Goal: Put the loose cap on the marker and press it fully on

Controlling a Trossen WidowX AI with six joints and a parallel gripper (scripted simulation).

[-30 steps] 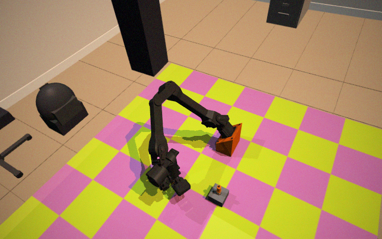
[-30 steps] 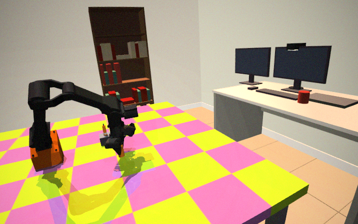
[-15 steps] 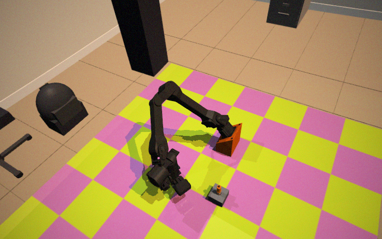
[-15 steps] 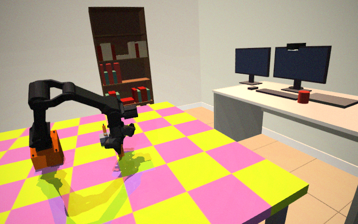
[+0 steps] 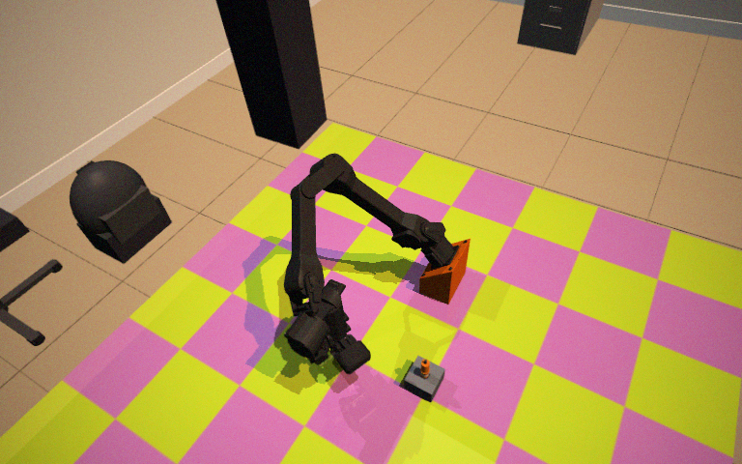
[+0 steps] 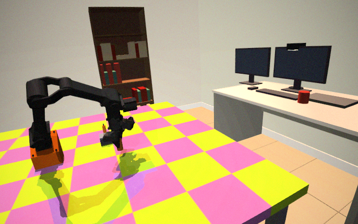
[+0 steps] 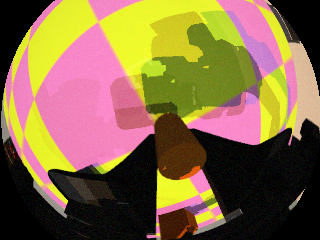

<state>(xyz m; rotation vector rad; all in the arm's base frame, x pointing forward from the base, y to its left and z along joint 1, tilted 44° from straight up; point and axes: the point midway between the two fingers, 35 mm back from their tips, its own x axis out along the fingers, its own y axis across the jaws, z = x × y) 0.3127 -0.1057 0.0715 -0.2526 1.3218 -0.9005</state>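
My gripper tip is now 19 cm to the right of the dark grey holder block, 4 cm past it and 3 cm above it. Also, from my gripper tip: orange cap: 1 cm above.
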